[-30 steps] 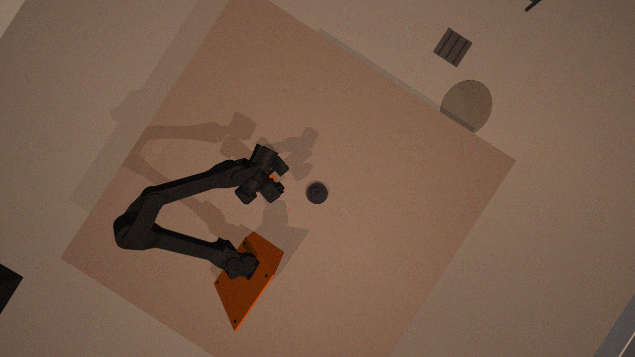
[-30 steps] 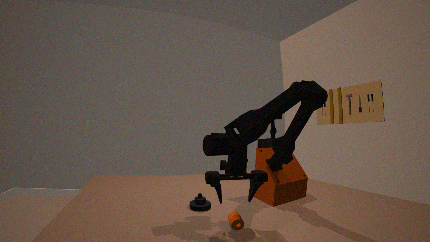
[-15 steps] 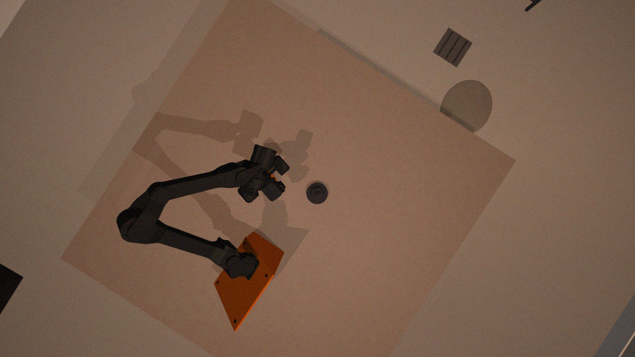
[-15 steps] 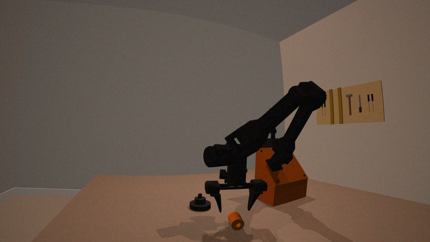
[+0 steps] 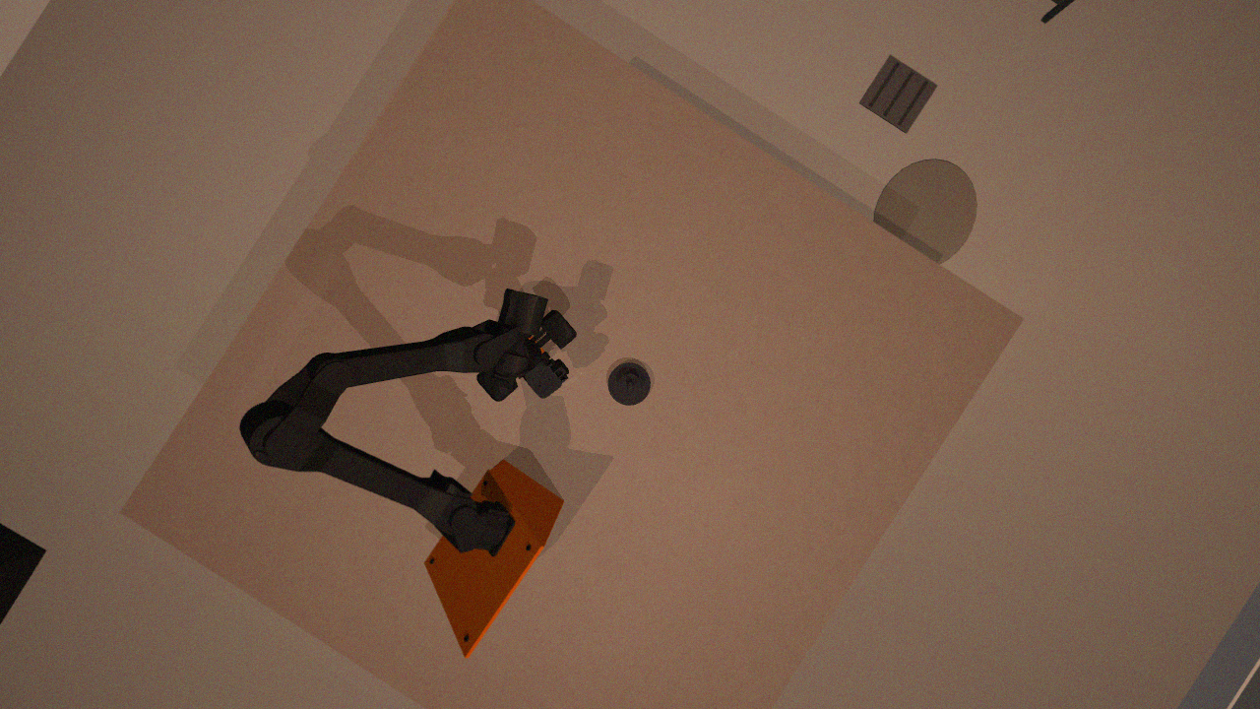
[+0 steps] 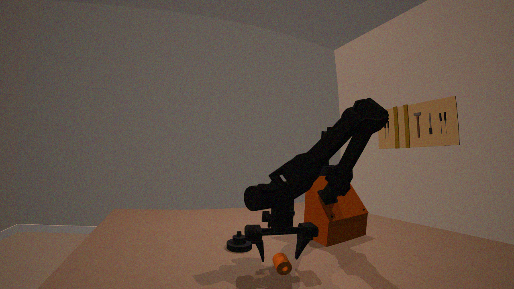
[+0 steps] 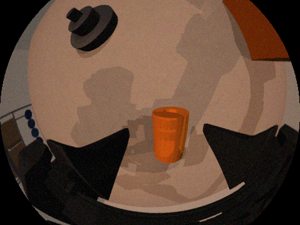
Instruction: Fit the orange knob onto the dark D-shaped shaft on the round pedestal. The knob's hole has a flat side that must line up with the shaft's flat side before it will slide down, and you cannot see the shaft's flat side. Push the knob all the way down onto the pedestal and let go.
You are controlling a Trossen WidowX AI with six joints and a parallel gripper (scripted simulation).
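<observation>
My gripper tip is 1 cm to the right of the orange knob and 1 cm above it. Round my gripper tip: round pedestal 19 cm to the right, 5 cm ahead.
</observation>
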